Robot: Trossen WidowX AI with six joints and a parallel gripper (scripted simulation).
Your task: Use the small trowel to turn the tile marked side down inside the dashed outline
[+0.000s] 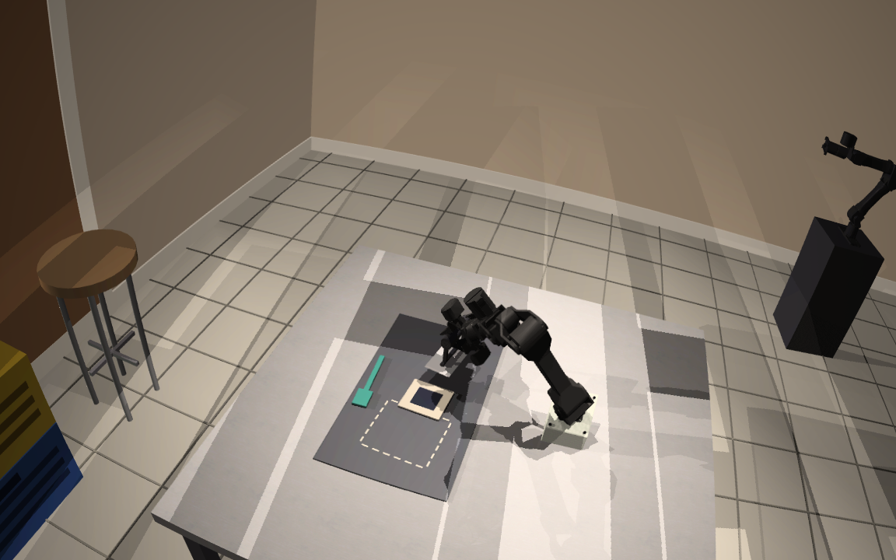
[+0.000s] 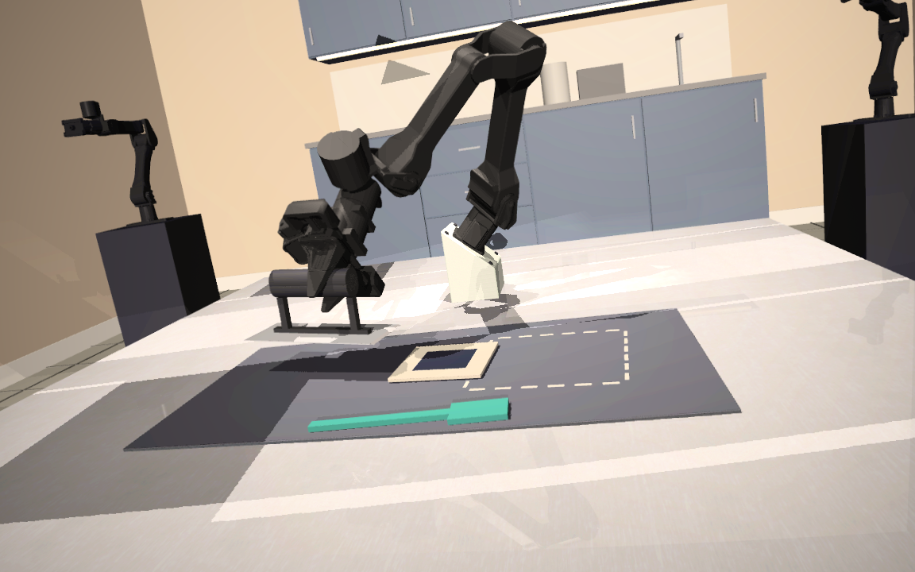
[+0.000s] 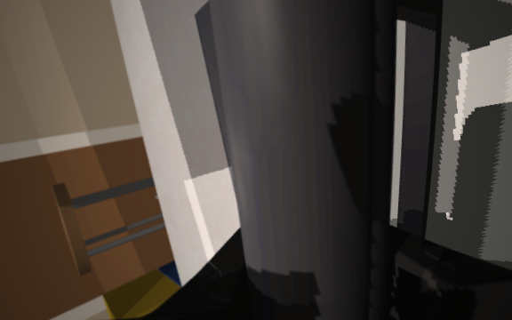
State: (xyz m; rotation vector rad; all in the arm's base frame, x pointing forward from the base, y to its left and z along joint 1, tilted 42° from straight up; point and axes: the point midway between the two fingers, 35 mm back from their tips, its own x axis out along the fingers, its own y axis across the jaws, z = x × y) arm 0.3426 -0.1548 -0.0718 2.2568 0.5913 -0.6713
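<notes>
Now: the tile 1 cm ahead of my gripper tip, 15 cm to the left of it and 9 cm below it. Also, from my gripper tip: teal flat tool (17 cm ahead, 15 cm to the left, 9 cm below); then dark mat (3 cm ahead, 14 cm to the left, 12 cm below).
</notes>
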